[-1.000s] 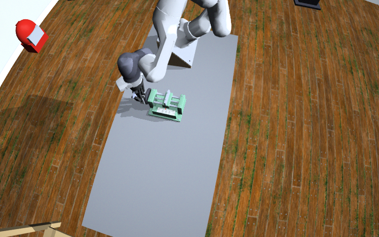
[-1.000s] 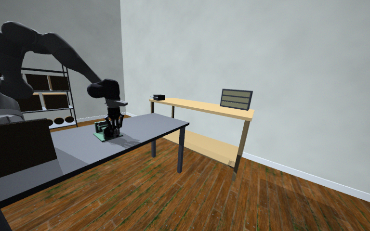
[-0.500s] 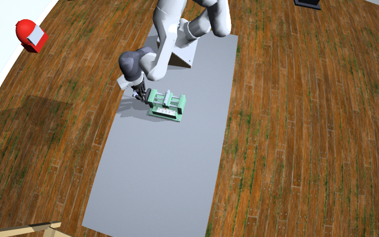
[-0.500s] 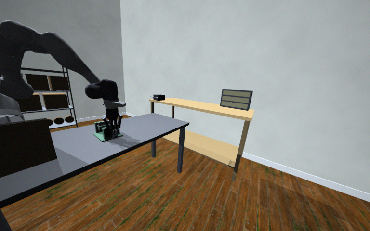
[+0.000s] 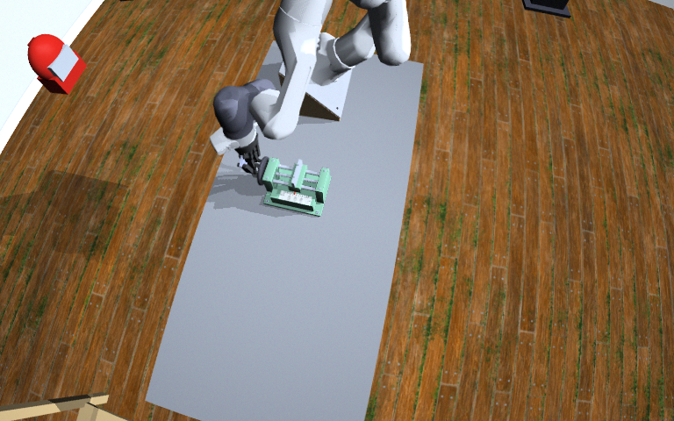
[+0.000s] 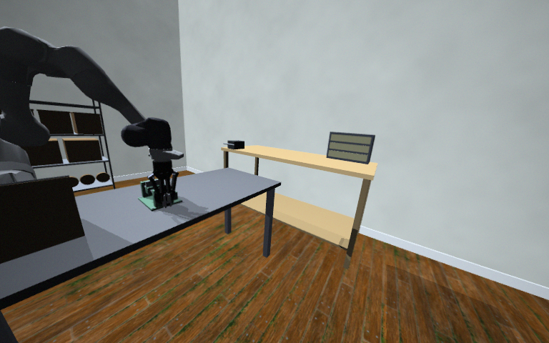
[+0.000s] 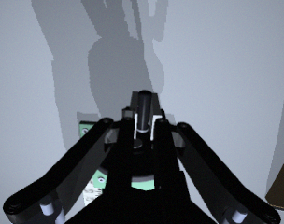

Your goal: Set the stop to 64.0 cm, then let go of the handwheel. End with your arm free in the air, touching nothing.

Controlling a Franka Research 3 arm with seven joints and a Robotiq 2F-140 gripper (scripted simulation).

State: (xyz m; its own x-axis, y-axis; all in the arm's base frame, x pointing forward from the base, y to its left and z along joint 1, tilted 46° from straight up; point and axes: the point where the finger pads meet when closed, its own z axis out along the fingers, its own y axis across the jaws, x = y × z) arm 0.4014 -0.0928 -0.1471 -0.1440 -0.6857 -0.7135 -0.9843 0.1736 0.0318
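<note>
Now: hand 2 cm to the right of the dark handwheel and 1 cm above it. Also, from my hand: stop carriage (15 cm to the left, 4 cm ahead, 3 cm above).
</note>
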